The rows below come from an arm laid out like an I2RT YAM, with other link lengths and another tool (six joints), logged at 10 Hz.
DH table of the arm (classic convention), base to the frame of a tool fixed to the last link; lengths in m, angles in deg. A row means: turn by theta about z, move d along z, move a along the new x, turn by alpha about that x. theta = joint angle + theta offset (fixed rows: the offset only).
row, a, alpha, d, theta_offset
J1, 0.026, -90, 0.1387, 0
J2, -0.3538, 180, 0, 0
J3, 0.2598, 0, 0, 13.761
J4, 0.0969, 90, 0.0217, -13.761
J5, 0, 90, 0.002, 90
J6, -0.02, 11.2, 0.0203, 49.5
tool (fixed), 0, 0, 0.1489, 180
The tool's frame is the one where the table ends.
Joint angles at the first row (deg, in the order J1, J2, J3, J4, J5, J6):
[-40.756 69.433 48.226 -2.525 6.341 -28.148]
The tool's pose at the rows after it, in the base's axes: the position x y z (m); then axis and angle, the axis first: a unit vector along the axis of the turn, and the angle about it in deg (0 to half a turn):
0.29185 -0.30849 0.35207 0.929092 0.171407 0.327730 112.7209
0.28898 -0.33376 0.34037 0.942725 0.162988 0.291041 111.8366
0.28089 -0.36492 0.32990 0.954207 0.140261 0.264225 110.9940
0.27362 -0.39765 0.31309 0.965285 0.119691 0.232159 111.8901
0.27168 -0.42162 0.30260 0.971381 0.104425 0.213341 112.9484
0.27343 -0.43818 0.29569 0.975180 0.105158 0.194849 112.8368
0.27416 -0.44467 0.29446 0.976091 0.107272 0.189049 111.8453
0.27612 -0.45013 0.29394 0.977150 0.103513 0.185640 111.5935
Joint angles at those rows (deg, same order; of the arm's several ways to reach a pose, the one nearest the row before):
[-41.980 71.628 48.648 -1.716 7.295 -29.296]
[-44.202 75.193 49.505 -0.334 8.856 -30.734]
[-47.620 79.037 50.312 2.174 9.207 -31.296]
[-50.925 83.834 52.409 2.695 9.183 -31.596]
[-52.828 87.670 55.083 2.149 9.146 -31.362]
[-53.581 90.556 56.984 2.445 9.982 -32.347]
[-53.797 91.556 57.074 4.022 10.586 -33.128]
[-53.805 92.508 57.850 4.273 11.102 -32.980]

